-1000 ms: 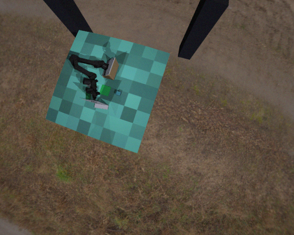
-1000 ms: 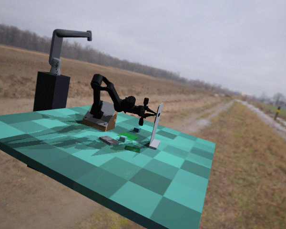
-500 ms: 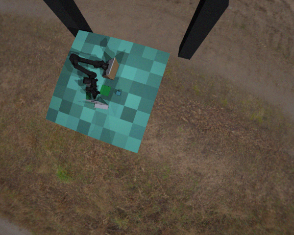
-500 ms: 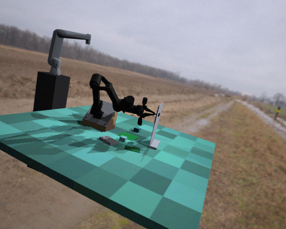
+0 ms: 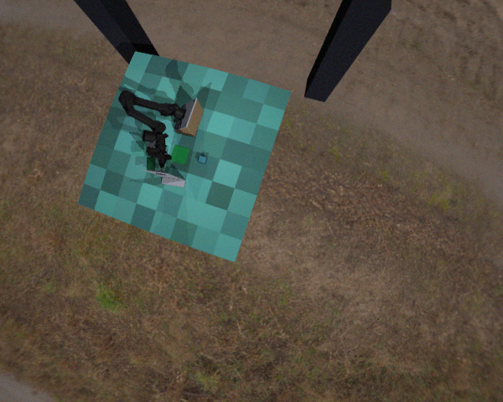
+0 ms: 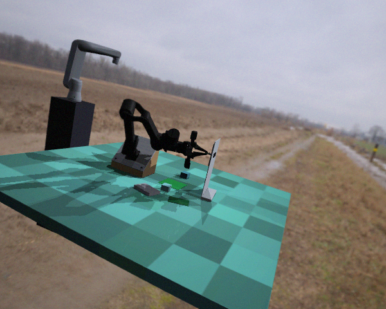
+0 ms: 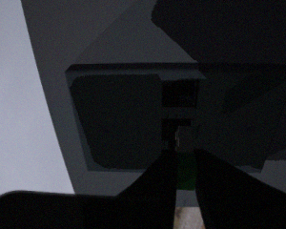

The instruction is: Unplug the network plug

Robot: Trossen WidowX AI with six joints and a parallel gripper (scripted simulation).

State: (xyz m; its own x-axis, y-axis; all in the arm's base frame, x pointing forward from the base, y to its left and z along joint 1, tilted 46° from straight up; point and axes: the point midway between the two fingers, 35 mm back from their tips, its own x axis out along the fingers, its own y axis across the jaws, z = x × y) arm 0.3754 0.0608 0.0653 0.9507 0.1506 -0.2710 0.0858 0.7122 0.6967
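My gripper tip is 210 mm above the green marked square and 140 mm past it. Also, from my gripper tip: dark blue cube 200 mm below, 180 mm to the left, 130 mm behind; dark green patch 210 mm below, 200 mm to the right, 40 mm behind; pale teal cube 200 mm below, 140 mm behind, 110 mm to the right.
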